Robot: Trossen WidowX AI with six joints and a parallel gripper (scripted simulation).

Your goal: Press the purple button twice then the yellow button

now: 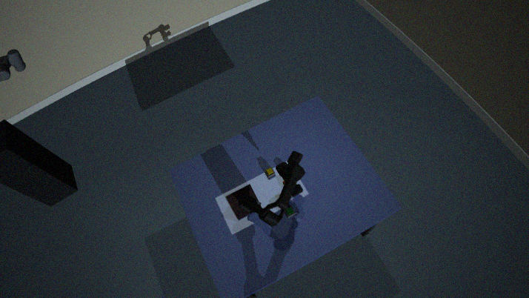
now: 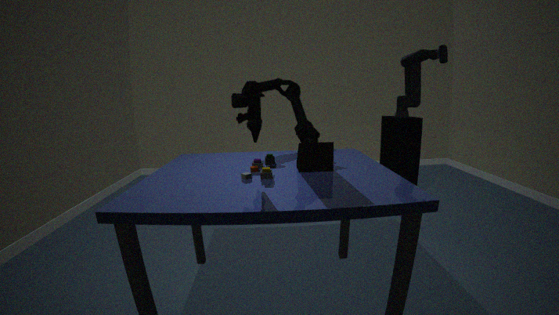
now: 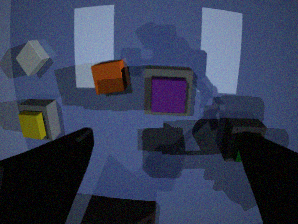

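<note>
Right now my gripper tip is 9 cm above the purple button. Also, from my gripper tip: green button: 7 cm behind, 10 cm to the right, 9 cm below; then orange block: 1 cm ahead, 6 cm to the left, 12 cm below; then yellow button: 4 cm behind, 17 cm to the left, 9 cm below.
</note>
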